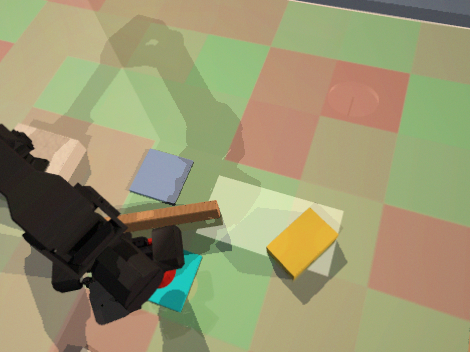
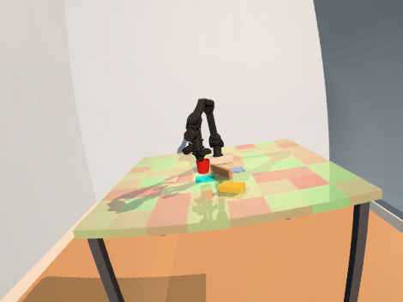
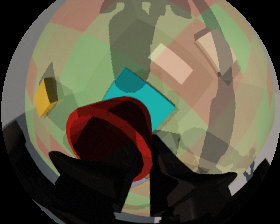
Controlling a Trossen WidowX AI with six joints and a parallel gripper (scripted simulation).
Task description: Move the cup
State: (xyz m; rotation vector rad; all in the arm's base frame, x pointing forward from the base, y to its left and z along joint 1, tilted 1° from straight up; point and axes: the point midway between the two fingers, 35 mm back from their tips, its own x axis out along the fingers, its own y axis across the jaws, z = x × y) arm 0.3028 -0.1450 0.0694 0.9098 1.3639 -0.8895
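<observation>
The cyan pad is 30 mm ahead of my gripper tip, 20 mm to the left of it and 90 mm below it. Also, from my gripper tip: red cup (30 mm ahead, 10 mm to the left); then wooden bar (10 mm behind, 110 mm to the left, 60 mm below); then blue-grey pad (50 mm behind, 210 mm to the left, 90 mm below).
</observation>
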